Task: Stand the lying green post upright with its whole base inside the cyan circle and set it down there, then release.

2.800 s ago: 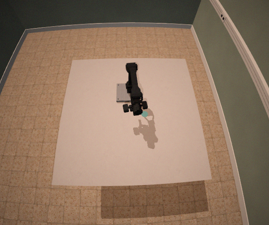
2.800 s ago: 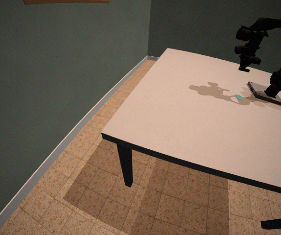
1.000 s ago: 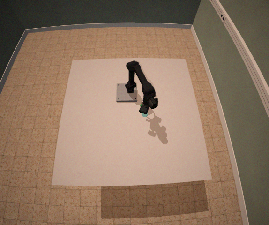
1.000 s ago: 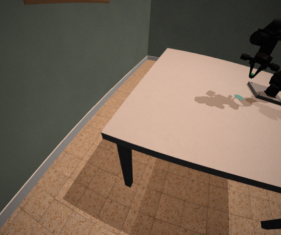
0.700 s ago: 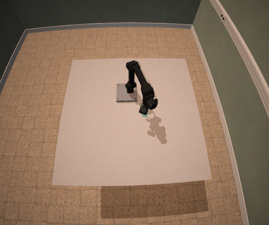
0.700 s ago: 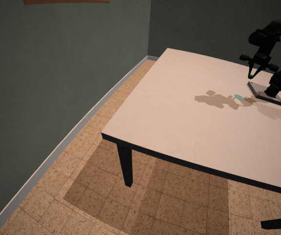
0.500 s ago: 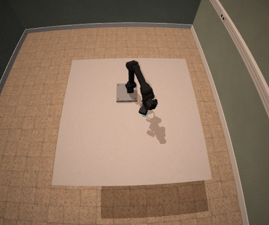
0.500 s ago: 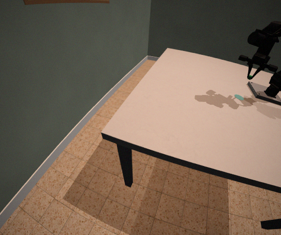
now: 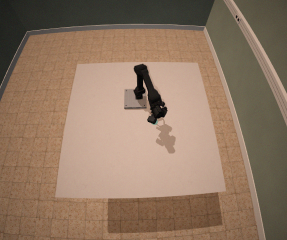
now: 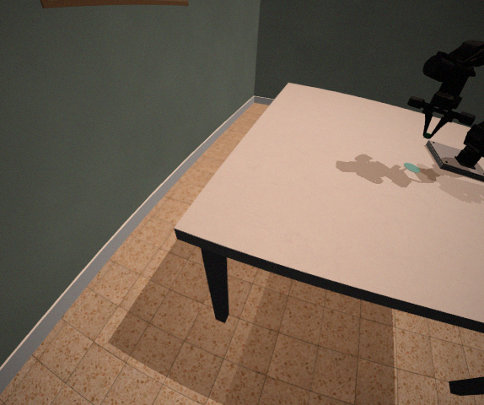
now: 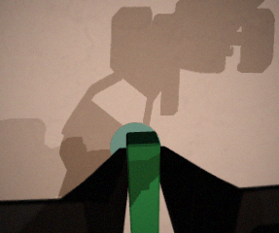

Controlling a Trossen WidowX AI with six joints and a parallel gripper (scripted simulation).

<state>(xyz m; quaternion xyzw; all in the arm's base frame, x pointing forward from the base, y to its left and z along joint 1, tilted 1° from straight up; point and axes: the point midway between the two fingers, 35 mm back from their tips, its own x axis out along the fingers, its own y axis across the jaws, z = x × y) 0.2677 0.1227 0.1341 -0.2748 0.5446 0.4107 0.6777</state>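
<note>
My hand is 20 mm past the cyan circle, 10 mm to the left of it and 160 mm above it. Also, from my hand: green post: 10 mm behind, 10 mm to the right, 30 mm below.
</note>
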